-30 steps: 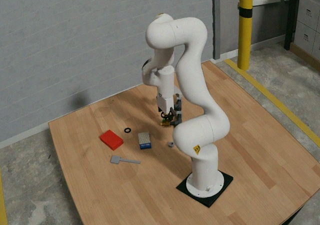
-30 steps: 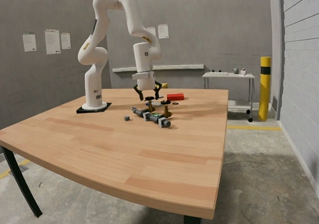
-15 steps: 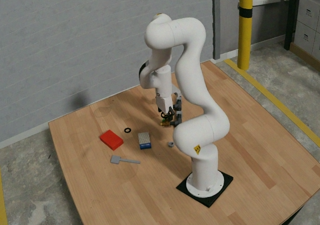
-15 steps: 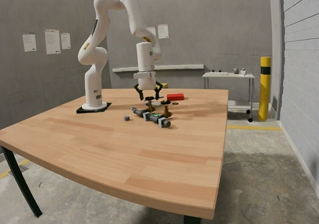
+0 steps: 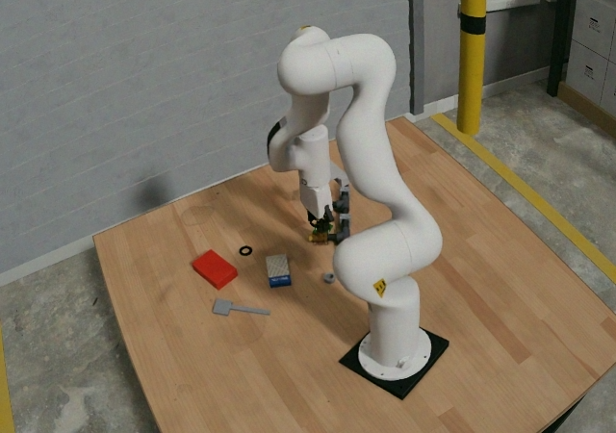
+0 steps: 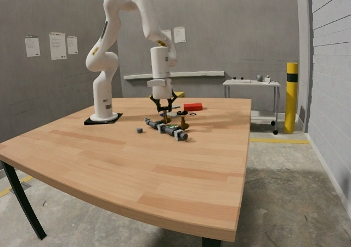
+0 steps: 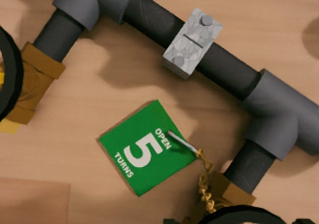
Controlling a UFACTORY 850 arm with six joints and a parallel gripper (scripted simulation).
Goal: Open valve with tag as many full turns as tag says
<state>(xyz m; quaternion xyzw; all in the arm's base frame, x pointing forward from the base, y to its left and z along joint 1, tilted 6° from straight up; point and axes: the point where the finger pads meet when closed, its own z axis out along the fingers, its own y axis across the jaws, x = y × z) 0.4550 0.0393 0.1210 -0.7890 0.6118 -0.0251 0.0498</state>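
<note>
The green tag is 5 cm ahead of my hand, 3 cm to the right of it and 9 cm below it. From my hand the other things lie so: red block: 33 cm to the left, 8 cm below; grey paddle-shaped tool: 16 cm behind, 30 cm to the left, 9 cm below; blue-and-grey box: 7 cm behind, 15 cm to the left, 8 cm below.
</note>
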